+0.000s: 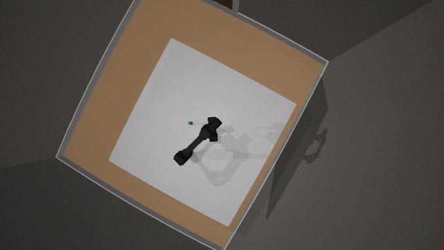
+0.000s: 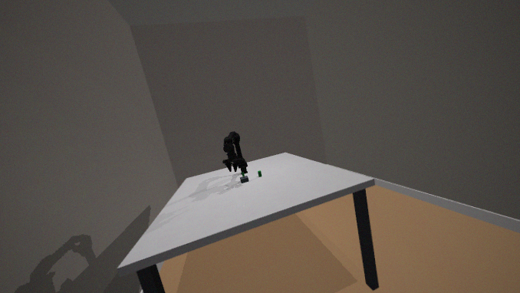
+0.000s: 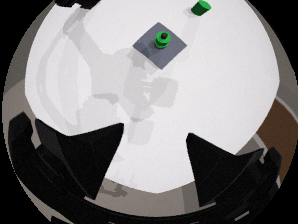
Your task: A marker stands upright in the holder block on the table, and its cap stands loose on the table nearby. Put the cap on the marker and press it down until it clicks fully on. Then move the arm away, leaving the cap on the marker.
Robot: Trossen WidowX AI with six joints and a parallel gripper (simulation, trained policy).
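My gripper tip is 7 cm past the green cap, 22 cm to the right of it and 10 cm above it. Also, from my gripper tip: green marker 6 cm behind, 8 cm to the left, 5 cm below; then grey holder block 6 cm behind, 8 cm to the left, 10 cm below.
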